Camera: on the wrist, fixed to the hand. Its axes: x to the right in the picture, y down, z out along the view.
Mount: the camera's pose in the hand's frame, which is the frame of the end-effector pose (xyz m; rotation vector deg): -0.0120 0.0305 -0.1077 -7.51 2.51 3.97
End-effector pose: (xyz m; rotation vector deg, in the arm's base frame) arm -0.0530 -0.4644 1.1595 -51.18 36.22 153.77
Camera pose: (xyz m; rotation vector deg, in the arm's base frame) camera 0.0005 -0.5431 1.0993 -56.32 29.22 160.53
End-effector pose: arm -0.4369 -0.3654 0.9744 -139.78 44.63 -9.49
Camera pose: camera -0.4918 -0.4309 1.0477 -145.24 52.64 -8.37
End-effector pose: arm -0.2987 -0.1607 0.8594 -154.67 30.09 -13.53
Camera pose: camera -0.3447 -0.2180 0.9447 -160.53 38.26 -14.35
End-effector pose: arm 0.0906 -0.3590 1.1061 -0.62 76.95 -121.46
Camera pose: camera 0.0806 -0.2741 1.0329 1.61 85.07 -113.58
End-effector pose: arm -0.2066 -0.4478 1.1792 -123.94 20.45 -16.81
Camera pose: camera -0.2585 -0.5412 1.2147 -130.05 27.90 -16.36
